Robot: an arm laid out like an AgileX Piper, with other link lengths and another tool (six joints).
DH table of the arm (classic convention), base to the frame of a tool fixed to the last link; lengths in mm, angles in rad. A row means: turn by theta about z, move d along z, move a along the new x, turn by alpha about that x. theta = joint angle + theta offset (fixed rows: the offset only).
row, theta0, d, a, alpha
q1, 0, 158.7, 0, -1.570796
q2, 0.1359, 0, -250.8, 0
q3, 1.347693, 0, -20.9, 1.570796
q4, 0, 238.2, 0, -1.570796
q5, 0, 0, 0, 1.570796
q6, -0.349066, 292.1, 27, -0.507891
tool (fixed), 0, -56.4, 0, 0
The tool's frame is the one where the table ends.
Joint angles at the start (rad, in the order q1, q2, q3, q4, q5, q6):
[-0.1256, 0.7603, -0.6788, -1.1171, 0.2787, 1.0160]
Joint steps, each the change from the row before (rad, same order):
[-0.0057, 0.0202, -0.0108, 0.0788, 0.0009, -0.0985]
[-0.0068, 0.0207, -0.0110, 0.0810, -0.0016, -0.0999]
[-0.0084, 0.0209, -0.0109, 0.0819, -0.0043, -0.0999]
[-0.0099, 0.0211, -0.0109, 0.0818, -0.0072, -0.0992]
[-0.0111, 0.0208, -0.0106, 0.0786, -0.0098, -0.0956]
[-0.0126, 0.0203, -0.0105, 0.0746, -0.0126, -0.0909]
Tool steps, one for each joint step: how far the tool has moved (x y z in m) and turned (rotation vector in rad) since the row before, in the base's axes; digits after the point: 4 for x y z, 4 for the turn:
[0.0033, -0.0002, -0.0051, -0.0115, 0.0355, 0.0063]
[0.0037, 0.0003, -0.0049, -0.0105, 0.0336, 0.0096]
[0.0040, 0.0005, -0.0046, -0.0096, 0.0306, 0.0118]
[0.0043, 0.0007, -0.0039, -0.0092, 0.0267, 0.0136]
[0.0045, 0.0005, -0.0030, -0.0094, 0.0218, 0.0141]
[0.0046, 0.0001, -0.0019, -0.0096, 0.0160, 0.0135]

